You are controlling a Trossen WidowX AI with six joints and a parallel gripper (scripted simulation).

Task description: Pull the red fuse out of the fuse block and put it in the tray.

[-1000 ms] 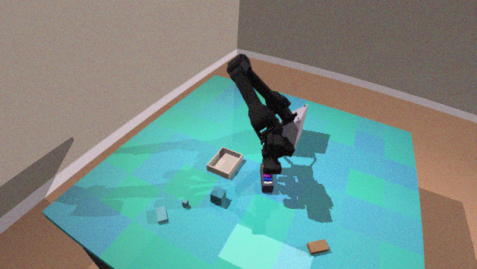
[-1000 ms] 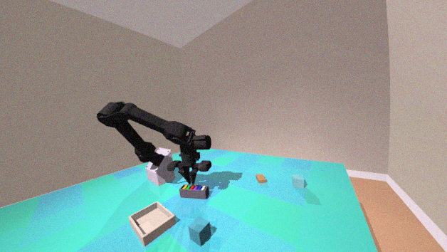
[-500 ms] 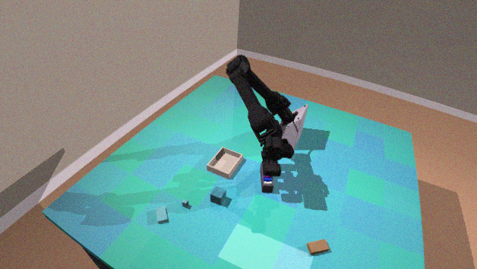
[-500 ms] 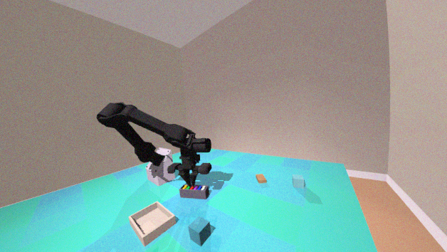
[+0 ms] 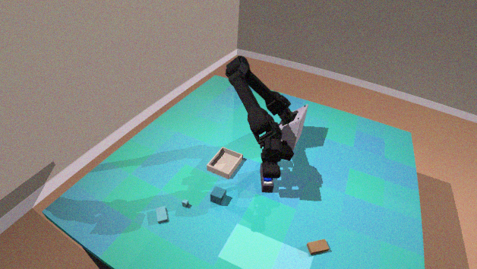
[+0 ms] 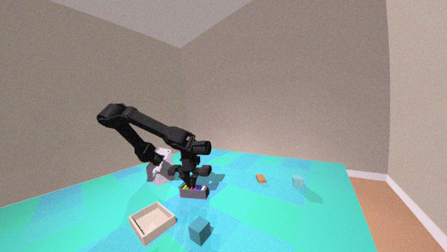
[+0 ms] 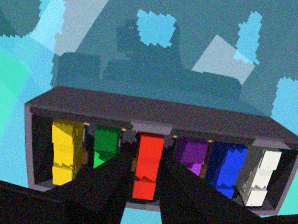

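The red fuse is 1 cm below my gripper tip. The rest, counted from my gripper tip: beige tray (18 cm to the right, 3 cm below); green fuse (2 cm behind, 1 cm to the right, 1 cm below); purple fuse (2 cm ahead, 1 cm to the left, 1 cm below).
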